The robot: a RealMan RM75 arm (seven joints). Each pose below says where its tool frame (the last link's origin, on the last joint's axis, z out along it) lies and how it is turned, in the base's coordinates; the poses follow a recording.
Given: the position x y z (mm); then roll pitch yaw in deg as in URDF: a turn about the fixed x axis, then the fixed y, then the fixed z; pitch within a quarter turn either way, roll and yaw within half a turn.
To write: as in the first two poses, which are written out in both.
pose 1, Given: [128.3 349.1 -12.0 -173.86 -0.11 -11.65]
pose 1, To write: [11.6 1.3 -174.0 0.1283 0.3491 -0.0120]
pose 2, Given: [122.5 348.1 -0.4 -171.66 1.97 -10.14]
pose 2, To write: [10.3 -0.5 -171.4 0.1225 0.3481 -0.0004]
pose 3, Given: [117.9 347.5 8.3 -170.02 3.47 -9.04]
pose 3, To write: [9.5 -1.8 -169.6 0.1179 0.3475 0.0083]
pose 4, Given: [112.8 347.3 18.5 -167.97 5.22 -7.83]
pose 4, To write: [8.8 -3.4 -167.4 0.1128 0.3473 0.0185]
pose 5, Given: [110.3 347.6 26.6 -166.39 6.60 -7.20]
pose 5, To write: [8.6 -4.7 -165.6 0.1103 0.3476 0.0266]
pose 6, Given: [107.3 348.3 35.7 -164.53 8.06 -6.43]
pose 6, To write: [8.4 -6.0 -163.6 0.1073 0.3483 0.0357]
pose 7, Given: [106.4 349.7 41.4 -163.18 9.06 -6.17]
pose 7, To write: [8.6 -6.8 -162.2 0.1064 0.3497 0.0414]
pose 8, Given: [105.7 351.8 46.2 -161.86 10.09 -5.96]
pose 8, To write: [8.9 -7.7 -160.7 0.1057 0.3518 0.0462]
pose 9, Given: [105.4 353.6 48.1 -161.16 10.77 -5.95]
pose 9, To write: [9.2 -8.2 -159.9 0.1054 0.3536 0.0481]
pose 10, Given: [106.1 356.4 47.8 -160.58 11.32 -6.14]
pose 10, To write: [9.6 -8.5 -159.2 0.1061 0.3564 0.0478]
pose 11, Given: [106.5 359.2 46.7 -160.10 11.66 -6.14]
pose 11, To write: [9.8 -8.8 -158.7 0.1065 0.3592 0.0467]
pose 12, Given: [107.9 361.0 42.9 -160.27 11.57 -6.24]
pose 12, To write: [9.9 -8.7 -158.9 0.1079 0.3610 0.0429]
